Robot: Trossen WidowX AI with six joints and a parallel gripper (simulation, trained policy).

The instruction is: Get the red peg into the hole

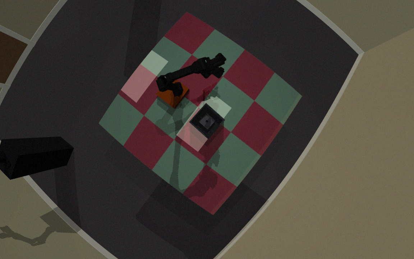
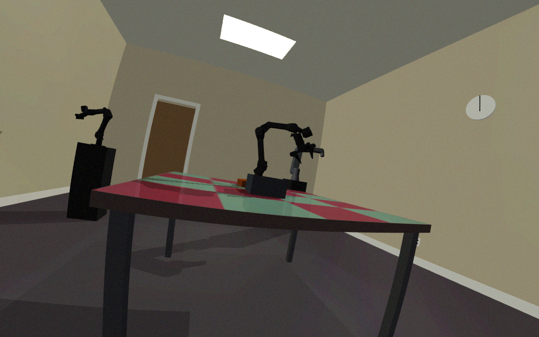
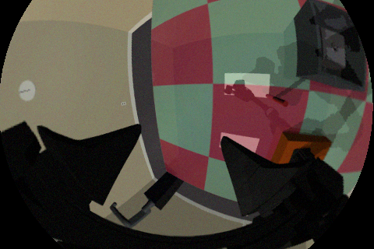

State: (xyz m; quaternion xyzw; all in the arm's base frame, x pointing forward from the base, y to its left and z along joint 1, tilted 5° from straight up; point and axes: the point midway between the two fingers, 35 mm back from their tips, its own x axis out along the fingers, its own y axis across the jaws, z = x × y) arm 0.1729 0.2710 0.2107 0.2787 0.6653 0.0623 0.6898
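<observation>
My gripper tip is now 210 mm above the red peg and 170 mm to the left of it. Round my gripper tip: grey plate: 350 mm to the right, 210 mm below, 140 mm ahead; dark box: 350 mm to the right, 230 mm below, 140 mm ahead.
</observation>
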